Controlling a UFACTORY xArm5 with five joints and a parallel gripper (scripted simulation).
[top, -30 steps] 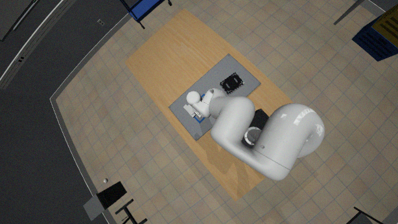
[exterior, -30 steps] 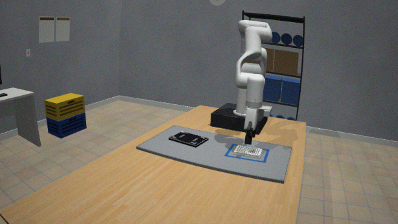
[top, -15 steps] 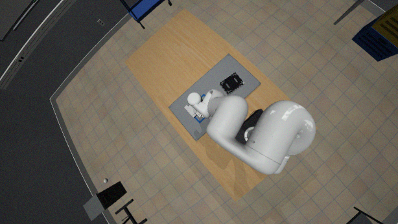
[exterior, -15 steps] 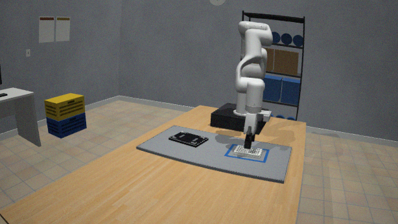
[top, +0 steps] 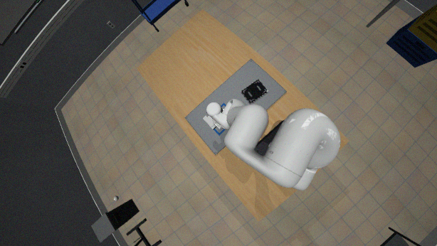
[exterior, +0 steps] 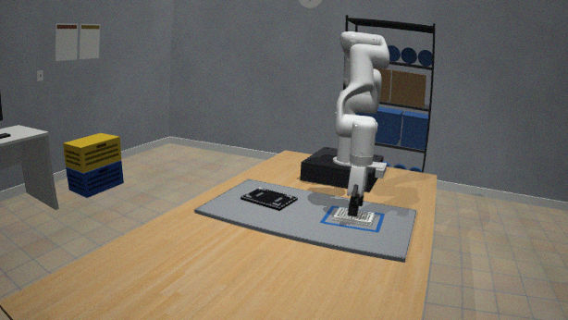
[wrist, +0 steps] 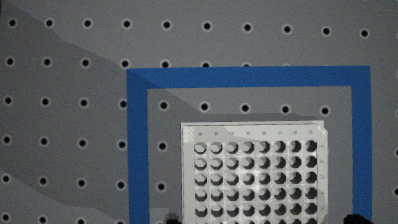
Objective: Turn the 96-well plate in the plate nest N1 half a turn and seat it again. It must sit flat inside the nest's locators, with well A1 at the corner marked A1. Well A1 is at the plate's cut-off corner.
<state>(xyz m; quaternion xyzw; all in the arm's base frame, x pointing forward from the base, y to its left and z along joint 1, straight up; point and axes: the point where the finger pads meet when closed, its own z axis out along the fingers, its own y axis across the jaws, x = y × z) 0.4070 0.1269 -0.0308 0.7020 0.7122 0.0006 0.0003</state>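
Now: hand 3 cm above the white 96-well plate. Round my hand: black plate nest: 32 cm to the right, 3 cm below, 2 cm behind; A1 mark: 38 cm to the right, 9 cm behind, 3 cm below.
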